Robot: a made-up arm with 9 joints. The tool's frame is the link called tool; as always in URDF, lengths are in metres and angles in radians. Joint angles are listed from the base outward. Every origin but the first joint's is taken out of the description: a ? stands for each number. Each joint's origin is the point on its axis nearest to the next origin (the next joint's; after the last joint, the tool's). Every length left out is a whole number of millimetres.
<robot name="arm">
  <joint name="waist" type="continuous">
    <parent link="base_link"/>
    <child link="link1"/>
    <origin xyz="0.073 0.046 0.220" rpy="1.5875 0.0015 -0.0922"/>
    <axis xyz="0 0 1"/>
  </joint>
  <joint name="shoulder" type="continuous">
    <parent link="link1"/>
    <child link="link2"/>
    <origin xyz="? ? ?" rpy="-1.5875 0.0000 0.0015"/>
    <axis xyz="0 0 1"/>
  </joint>
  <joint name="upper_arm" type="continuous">
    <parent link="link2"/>
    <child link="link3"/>
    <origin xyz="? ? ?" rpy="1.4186 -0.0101 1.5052"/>
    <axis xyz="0 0 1"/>
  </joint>
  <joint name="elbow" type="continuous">
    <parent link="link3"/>
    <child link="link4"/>
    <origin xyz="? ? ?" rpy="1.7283 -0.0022 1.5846"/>
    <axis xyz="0 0 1"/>
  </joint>
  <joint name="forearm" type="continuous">
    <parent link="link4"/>
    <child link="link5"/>
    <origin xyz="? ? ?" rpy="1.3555 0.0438 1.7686"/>
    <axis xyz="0 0 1"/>
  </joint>
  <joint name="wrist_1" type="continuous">
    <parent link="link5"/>
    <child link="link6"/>
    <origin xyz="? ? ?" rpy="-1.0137 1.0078 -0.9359"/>
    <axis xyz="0 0 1"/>
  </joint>
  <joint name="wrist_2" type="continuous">
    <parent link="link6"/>
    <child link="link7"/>
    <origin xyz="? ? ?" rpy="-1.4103 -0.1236 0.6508"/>
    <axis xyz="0 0 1"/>
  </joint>
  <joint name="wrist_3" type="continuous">
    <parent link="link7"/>
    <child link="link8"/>
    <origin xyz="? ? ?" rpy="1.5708 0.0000 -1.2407"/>
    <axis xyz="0 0 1"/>
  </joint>
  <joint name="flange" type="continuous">
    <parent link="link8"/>
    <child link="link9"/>
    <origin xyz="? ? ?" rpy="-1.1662 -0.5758 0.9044"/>
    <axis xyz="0 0 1"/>
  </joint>
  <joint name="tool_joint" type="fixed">
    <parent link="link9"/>
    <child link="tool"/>
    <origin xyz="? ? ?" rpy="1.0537 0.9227 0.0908"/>
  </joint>
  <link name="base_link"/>
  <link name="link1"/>
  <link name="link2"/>
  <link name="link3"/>
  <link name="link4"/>
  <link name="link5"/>
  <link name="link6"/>
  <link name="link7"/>
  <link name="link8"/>
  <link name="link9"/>
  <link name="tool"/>
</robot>
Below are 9 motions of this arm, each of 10 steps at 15 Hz.
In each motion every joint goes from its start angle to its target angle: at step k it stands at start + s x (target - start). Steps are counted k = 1, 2, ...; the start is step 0. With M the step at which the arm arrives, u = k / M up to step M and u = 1 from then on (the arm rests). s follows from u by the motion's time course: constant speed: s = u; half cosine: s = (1 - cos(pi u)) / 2; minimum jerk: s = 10 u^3 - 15 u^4 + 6 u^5.
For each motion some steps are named. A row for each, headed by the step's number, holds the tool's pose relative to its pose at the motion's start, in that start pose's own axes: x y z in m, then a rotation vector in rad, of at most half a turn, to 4 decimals.
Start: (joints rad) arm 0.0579 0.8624 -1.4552 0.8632 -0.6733 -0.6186 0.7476 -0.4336 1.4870
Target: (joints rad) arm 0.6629 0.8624 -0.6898 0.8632 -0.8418 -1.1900 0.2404 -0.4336 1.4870
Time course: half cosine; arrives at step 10
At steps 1, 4, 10:
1: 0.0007 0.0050 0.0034 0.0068 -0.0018 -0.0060
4: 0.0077 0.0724 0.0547 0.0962 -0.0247 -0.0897
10: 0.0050 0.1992 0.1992 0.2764 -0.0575 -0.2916

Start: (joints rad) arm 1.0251 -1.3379 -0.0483 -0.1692 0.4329 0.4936 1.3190 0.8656 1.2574
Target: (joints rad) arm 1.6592 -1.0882 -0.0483 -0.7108 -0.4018 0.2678 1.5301 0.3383 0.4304
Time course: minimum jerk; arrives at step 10
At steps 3, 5, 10:
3: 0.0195 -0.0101 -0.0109 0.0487 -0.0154 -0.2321
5: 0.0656 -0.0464 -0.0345 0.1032 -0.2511 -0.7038
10: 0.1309 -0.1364 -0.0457 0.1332 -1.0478 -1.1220

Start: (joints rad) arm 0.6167 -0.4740 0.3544 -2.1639 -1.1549 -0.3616 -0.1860 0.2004 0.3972
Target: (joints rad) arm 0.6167 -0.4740 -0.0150 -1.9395 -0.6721 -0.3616 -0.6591 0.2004 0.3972
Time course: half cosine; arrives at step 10
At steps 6, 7, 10:
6: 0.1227 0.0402 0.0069 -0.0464 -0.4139 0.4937
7: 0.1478 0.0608 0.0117 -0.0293 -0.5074 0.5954
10: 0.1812 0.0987 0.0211 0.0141 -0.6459 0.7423

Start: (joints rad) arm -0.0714 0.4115 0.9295 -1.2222 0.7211 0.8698 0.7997 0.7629 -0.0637
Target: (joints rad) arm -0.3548 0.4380 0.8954 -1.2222 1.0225 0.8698 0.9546 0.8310 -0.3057
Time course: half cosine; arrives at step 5
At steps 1, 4, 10:
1: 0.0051 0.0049 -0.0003 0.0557 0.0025 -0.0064
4: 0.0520 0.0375 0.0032 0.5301 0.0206 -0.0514
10: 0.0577 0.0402 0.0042 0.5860 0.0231 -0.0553

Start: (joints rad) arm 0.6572 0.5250 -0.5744 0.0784 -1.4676 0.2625 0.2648 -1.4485 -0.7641
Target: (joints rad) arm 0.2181 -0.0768 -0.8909 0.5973 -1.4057 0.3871 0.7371 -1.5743 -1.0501
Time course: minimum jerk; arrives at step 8
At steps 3, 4, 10:
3: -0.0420 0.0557 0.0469 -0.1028 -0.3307 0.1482
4: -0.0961 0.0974 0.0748 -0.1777 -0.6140 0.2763
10: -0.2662 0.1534 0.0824 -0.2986 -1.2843 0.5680

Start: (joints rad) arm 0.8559 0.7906 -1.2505 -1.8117 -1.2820 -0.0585 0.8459 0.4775 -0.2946
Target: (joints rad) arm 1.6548 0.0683 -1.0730 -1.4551 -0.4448 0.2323 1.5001 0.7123 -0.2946
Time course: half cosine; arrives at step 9
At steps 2, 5, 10:
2: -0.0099 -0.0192 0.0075 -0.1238 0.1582 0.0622
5: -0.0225 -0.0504 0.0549 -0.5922 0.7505 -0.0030
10: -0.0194 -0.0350 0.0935 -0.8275 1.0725 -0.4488

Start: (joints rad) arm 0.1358 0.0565 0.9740 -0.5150 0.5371 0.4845 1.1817 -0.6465 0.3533
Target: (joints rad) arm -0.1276 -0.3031 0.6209 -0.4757 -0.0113 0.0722 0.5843 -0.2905 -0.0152
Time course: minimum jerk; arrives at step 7
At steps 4, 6, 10:
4: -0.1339 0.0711 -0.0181 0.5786 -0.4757 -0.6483
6: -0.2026 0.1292 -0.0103 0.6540 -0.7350 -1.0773
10: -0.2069 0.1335 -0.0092 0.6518 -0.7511 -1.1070

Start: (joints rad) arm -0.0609 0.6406 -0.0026 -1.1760 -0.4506 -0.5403 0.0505 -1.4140 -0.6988
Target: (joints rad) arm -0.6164 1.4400 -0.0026 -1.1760 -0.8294 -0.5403 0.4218 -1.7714 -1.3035
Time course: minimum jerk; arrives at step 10
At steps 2, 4, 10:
2: -0.0042 -0.0008 0.0095 -0.0510 -0.0038 -0.0278
4: -0.0194 0.0056 0.0556 -0.2959 -0.0508 -0.1211
10: -0.0320 0.1049 0.1584 -0.9859 -0.2849 -0.0565

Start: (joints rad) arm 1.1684 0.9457 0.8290 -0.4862 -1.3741 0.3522 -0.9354 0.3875 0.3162
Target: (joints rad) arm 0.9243 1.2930 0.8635 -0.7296 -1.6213 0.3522 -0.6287 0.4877 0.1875
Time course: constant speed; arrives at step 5
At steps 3, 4, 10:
3: -0.0736 0.0234 0.0935 0.0947 0.3001 -0.0911
4: -0.0920 0.0336 0.1296 0.1276 0.3997 -0.1354
10: -0.1068 0.0450 0.1676 0.1605 0.4982 -0.1868

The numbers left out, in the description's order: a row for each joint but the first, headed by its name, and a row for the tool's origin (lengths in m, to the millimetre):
shoulder: -0.165 -0.154 0.000
upper_arm: 0.158 0.345 0.000
elbow: -0.231 0.194 0.000
forearm: 0.048 0.029 0.000
wrist_1: -0.061 -0.085 0.000
wrist_2: 0.149 -0.035 0.000
wrist_3: 0.056 0.038 0.000
flange: -0.038 -0.031 0.000
tool: 0.033 0.003 0.000

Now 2 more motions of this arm.
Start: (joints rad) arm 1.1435 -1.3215 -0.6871 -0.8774 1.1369 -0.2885 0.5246 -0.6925 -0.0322
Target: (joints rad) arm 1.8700 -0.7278 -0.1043 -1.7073 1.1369 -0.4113 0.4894 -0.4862 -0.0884
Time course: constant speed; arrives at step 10
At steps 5, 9, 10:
5: -0.1925 -0.0211 -0.0948 0.3338 -0.7498 -0.5400
9: -0.2980 0.0780 -0.2178 0.5083 -1.2249 -1.1295
10: -0.3084 0.1180 -0.2456 0.5411 -1.3196 -1.2951

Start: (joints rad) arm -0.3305 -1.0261 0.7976 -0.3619 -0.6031 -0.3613 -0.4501 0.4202 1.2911
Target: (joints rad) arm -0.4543 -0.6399 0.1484 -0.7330 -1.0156 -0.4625 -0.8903 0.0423 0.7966
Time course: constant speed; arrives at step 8
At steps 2, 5, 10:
2: -0.0153 -0.0656 0.0366 -0.0388 -0.0016 -0.2372
5: -0.0328 -0.1455 0.1089 -0.0825 -0.1551 -0.6076
10: -0.0524 -0.1990 0.1933 -0.0783 -0.4638 -0.9491

